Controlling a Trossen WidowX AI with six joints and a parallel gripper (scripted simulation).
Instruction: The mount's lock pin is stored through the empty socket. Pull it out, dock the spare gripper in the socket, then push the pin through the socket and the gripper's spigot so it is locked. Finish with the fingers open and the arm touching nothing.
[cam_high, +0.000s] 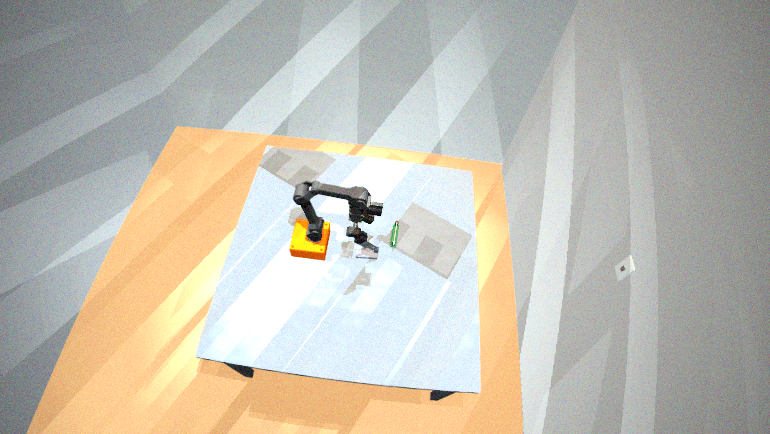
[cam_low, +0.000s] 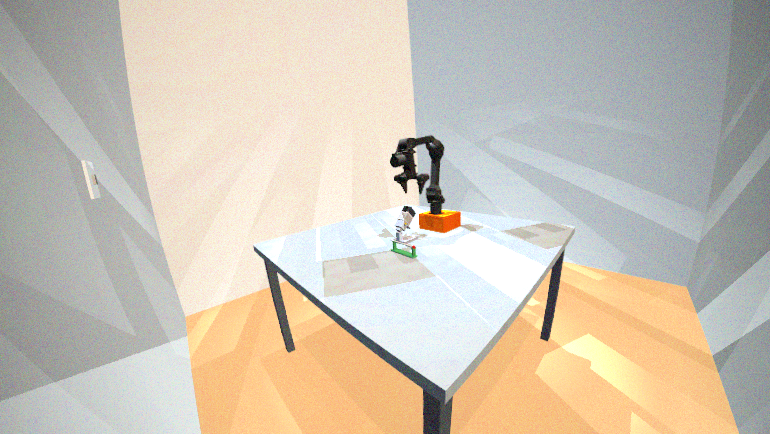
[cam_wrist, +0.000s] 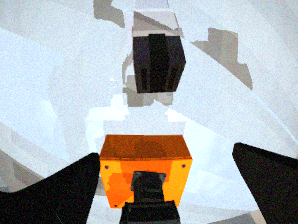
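Now: the green bracket 200 mm below my gripper tip, 190 mm ahead of it and 160 mm to the left of it. From my gripper tip the other things lie so: spare gripper 110 mm below, 70 mm ahead, 20 mm to the left; then mount 170 mm below, 90 mm ahead, 20 mm to the left.
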